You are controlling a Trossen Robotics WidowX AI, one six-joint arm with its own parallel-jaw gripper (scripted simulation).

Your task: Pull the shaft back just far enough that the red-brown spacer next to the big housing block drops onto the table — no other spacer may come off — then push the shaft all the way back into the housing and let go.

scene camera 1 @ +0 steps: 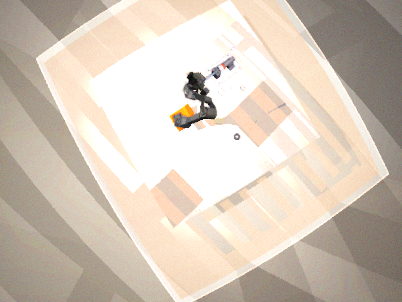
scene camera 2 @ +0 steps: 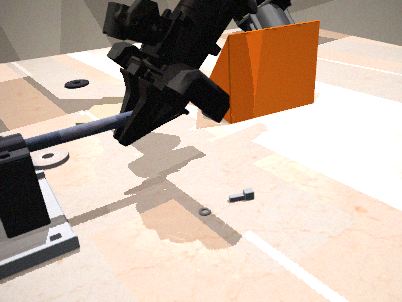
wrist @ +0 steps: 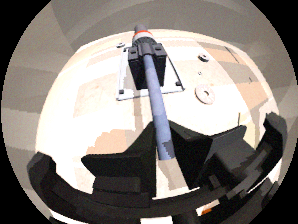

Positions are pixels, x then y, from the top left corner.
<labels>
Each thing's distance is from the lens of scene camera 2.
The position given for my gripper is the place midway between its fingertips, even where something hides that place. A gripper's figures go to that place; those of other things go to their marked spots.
my gripper (scene camera 2: pixel 119 142): 43 cm
blue-grey shaft (scene camera 2: pixel 65 135): 40 cm
</labels>
